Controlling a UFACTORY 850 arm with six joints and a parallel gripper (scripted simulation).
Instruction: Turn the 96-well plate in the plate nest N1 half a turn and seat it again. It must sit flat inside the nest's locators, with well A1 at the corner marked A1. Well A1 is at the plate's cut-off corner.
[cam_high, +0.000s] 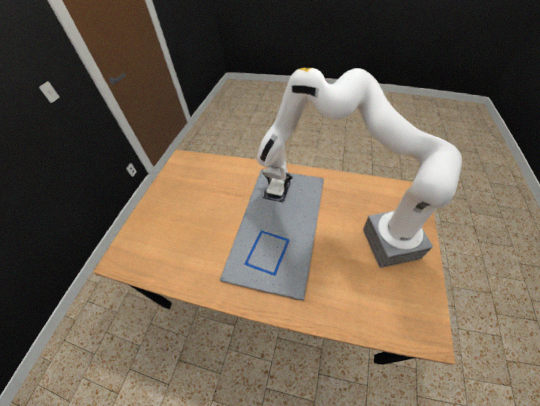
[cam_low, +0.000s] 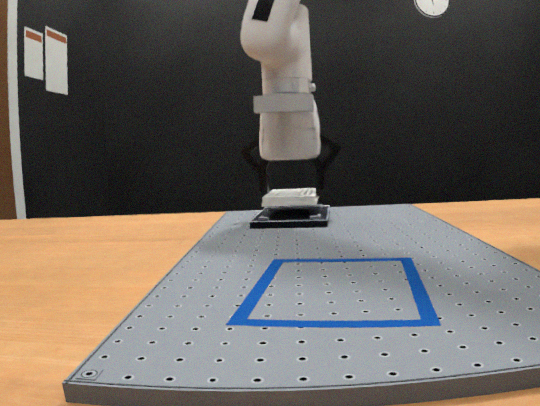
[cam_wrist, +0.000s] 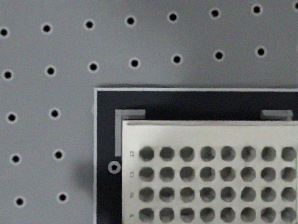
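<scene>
Now: the plate nest N1 40 mm below my hand. Also, from my hand: white 96-well plate (10 mm below).
</scene>
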